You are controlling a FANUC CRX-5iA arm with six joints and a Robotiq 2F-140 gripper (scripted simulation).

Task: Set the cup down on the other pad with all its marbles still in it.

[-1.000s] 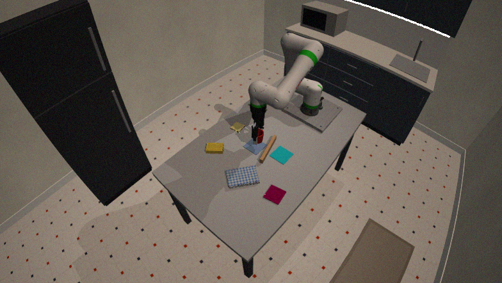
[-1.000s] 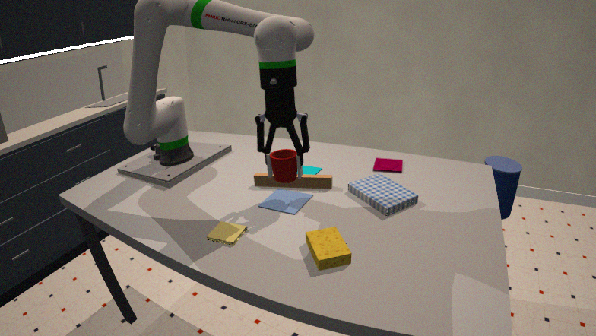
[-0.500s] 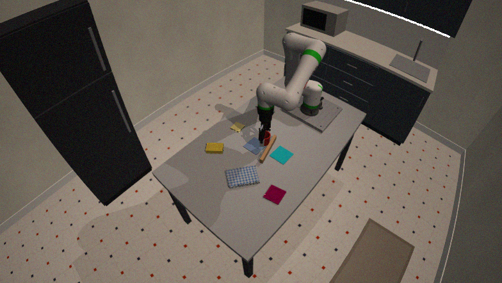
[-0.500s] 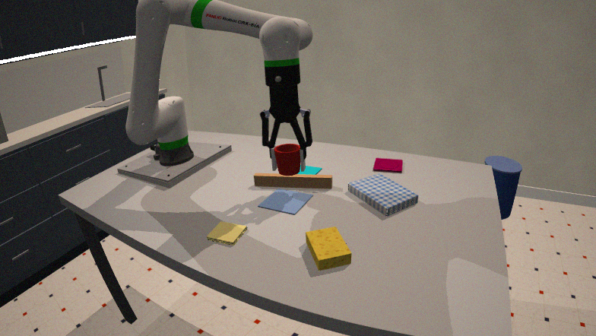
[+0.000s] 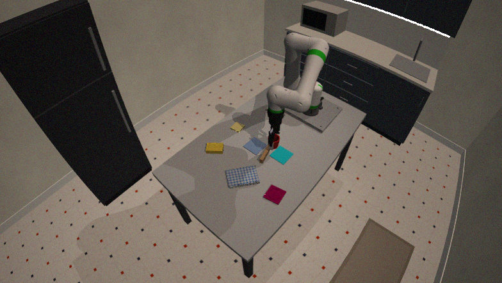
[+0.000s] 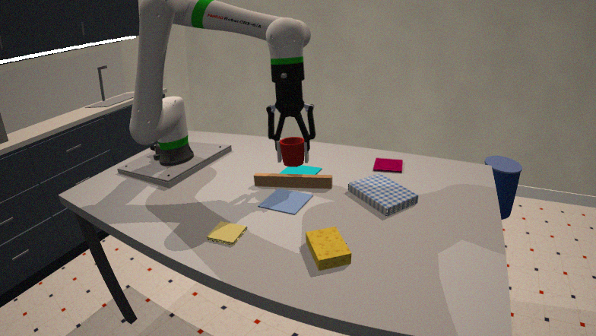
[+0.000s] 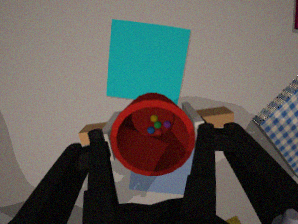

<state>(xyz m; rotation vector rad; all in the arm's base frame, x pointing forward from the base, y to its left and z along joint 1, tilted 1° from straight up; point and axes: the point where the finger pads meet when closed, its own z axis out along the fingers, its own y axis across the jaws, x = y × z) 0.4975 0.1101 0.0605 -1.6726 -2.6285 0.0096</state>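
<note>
Now: the wooden rail 1 cm ahead of my hand, 3 cm to the right of it and 9 cm below it. Also, from my hand: blue-checked block: 28 cm ahead, 4 cm to the left, 8 cm below; red cup: 2 cm below; blue marble: 1 cm to the right, 2 cm below.
</note>
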